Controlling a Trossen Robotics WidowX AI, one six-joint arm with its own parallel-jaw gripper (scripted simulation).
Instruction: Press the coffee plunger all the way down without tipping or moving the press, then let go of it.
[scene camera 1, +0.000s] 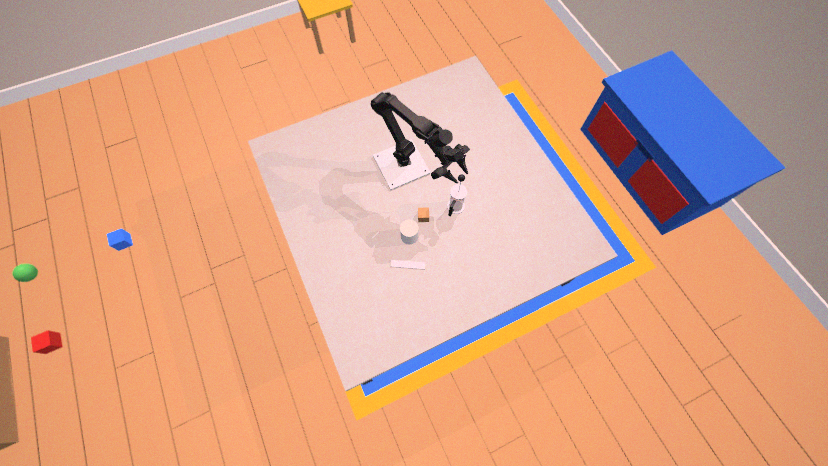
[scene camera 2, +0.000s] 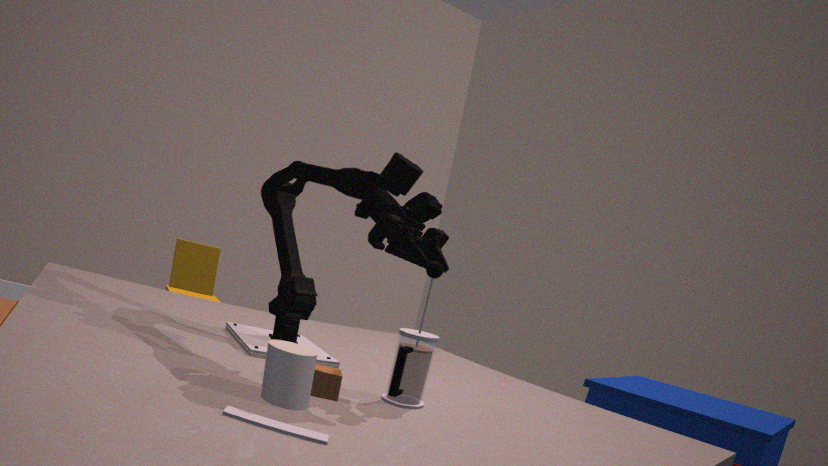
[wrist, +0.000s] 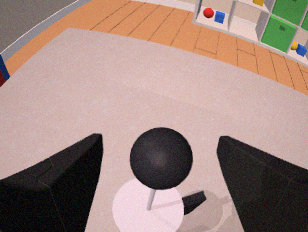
Scene:
The gripper shows in scene camera 1 (462, 178), in scene camera 2 and in the wrist view. One and the same spot on the gripper: (wrist: 63, 185) is (scene camera 2: 436, 251).

